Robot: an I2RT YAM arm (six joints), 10 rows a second.
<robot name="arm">
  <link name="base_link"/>
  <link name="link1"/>
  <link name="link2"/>
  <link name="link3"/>
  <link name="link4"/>
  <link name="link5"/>
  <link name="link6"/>
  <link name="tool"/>
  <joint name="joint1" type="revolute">
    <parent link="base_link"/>
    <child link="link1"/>
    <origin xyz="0 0 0.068"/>
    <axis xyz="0 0 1"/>
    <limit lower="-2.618" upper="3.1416"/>
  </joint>
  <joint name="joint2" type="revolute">
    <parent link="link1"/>
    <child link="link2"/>
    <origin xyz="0.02 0.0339 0.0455" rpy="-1.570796 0 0"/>
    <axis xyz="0 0 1"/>
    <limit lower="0" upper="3.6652"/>
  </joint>
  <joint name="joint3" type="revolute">
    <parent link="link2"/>
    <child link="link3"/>
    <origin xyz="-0.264 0 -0.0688" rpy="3.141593 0 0"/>
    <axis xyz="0 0 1"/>
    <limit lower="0" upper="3.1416"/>
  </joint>
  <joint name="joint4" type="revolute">
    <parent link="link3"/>
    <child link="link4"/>
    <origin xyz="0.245 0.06 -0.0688"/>
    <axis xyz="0 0 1"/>
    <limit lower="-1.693" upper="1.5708"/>
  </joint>
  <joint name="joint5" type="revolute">
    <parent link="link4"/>
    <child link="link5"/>
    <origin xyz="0.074 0.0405 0.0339" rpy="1.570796 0 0"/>
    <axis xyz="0 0 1"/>
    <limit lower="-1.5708" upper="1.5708"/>
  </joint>
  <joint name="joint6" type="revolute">
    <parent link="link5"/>
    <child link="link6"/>
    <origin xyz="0.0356 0 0.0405" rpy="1.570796 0 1.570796"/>
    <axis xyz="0 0 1"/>
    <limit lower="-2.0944" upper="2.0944"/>
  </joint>
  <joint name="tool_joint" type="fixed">
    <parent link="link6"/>
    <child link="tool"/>
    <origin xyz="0 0 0" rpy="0 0 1.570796"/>
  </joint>
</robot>
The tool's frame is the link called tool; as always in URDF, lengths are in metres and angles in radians.
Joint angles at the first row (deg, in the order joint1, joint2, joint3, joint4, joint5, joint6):
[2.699 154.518 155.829 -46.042 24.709 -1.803]
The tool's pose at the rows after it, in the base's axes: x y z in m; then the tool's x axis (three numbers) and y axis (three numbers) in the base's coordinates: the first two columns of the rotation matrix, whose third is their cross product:
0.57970, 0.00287, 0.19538, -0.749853, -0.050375, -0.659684, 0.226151, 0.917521, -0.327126
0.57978, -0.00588, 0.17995, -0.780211, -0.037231, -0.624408, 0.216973, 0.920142, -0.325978
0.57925, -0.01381, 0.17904, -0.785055, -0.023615, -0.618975, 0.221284, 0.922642, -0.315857
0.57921, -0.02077, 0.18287, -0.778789, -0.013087, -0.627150, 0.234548, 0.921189, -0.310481
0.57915, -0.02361, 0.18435, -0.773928, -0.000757, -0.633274, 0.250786, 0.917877, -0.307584
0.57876, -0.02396, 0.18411, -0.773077, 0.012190, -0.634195, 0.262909, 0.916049, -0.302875
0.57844, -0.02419, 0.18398, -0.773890, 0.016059, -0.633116, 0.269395, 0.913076, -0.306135
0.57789, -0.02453, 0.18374, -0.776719, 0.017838, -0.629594, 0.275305, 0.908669, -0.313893
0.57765, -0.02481, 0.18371, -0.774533, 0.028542, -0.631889, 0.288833, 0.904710, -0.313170
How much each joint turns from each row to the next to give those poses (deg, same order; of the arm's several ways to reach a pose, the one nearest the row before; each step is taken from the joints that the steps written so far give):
[-0.961 2.181 0.057 -1.132 -0.306 0.065]
[-0.918 1.400 0.004 -1.314 -0.939 0.110]
[-0.831 0.175 0.304 -0.610 -0.831 0.153]
[-0.699 0.001 0.745 -0.176 -0.197 0.065]
[-0.263 0.001 0.266 -0.024 0.328 0.547]
[-0.021 0.006 0.012 -0.247 0.240 0.787]
[0.000 0.000 -0.001 -0.174 0.416 0.240]
[0.000 -0.008 -0.015 -0.298 0.612 0.109]
[0.000 0.004 0.007 -0.113 0.503 0.678]

